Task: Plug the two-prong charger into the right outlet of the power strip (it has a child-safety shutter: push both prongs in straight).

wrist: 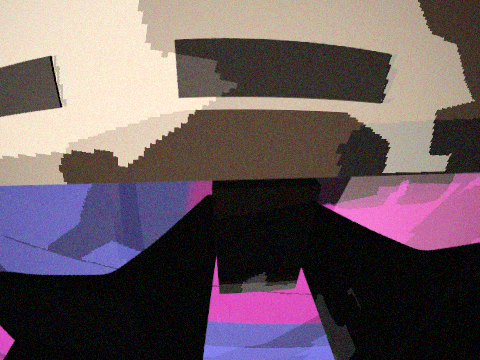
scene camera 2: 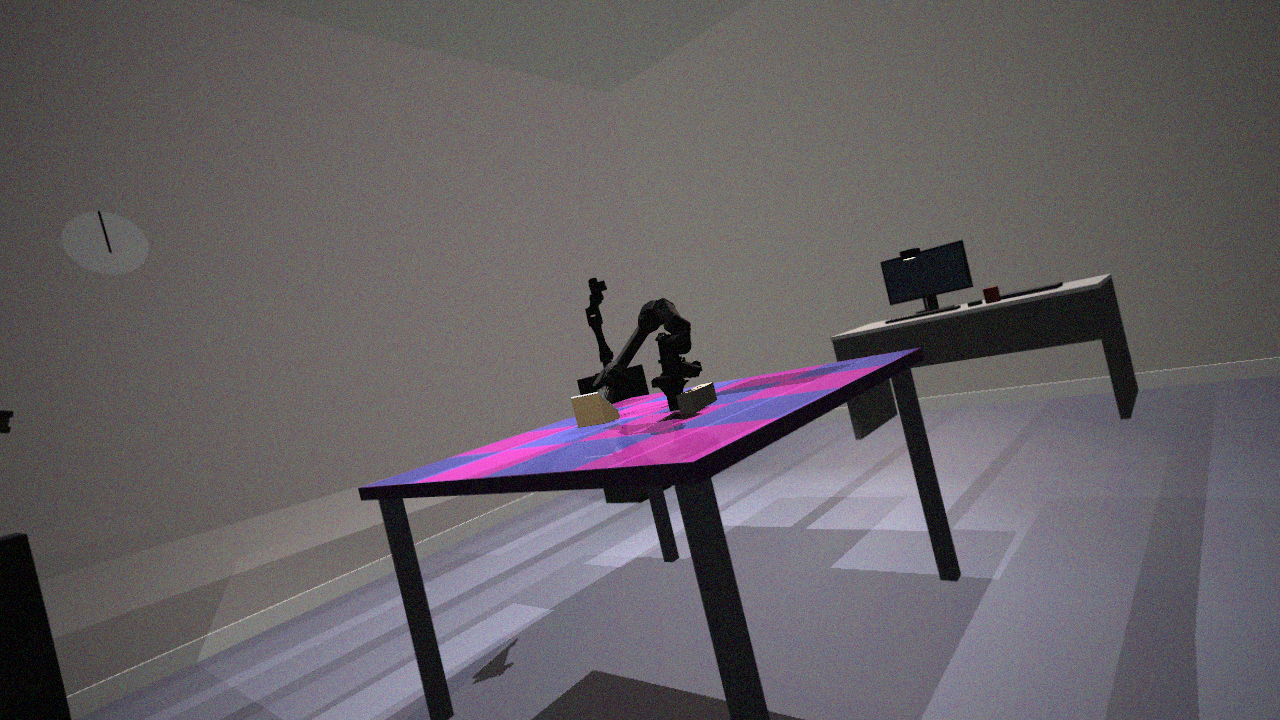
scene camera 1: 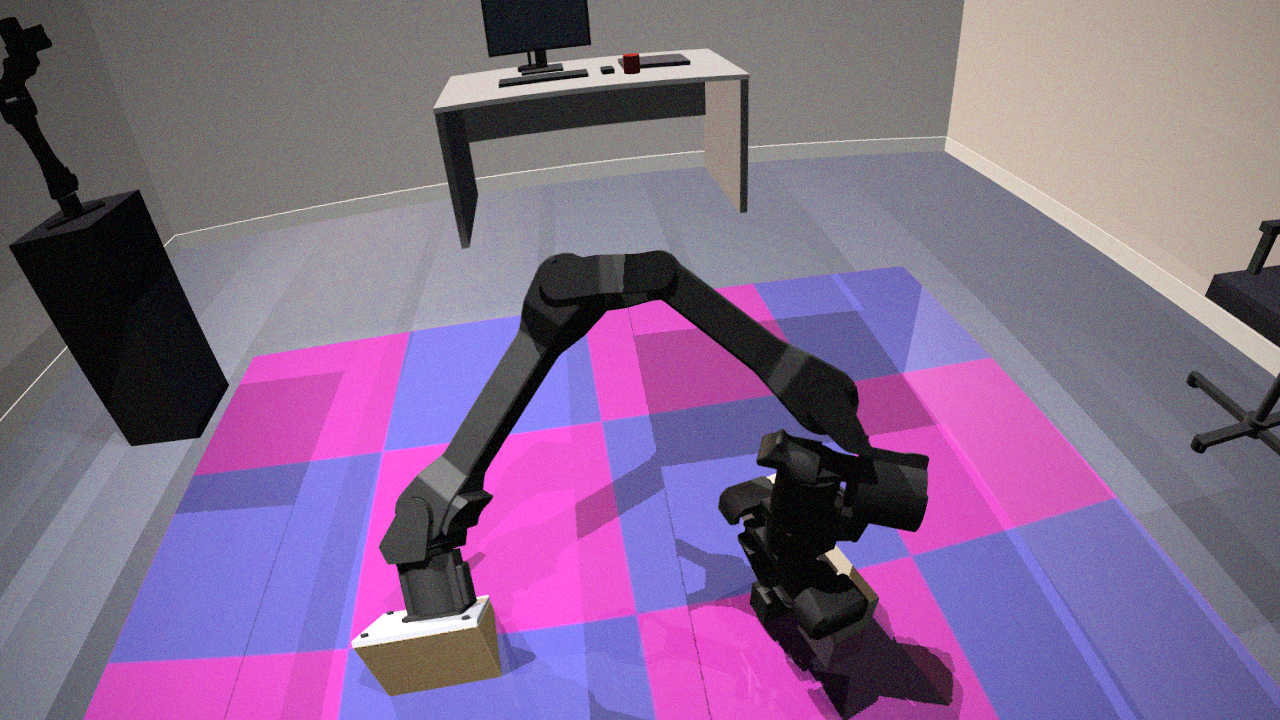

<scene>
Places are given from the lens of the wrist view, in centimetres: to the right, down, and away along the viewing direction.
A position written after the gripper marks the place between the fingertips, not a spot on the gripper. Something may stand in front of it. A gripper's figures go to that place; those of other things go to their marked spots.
gripper [wrist: 251,202]: 0, 1, 10
black two-prong charger [wrist: 262,226]: 1, 2, 7
</scene>
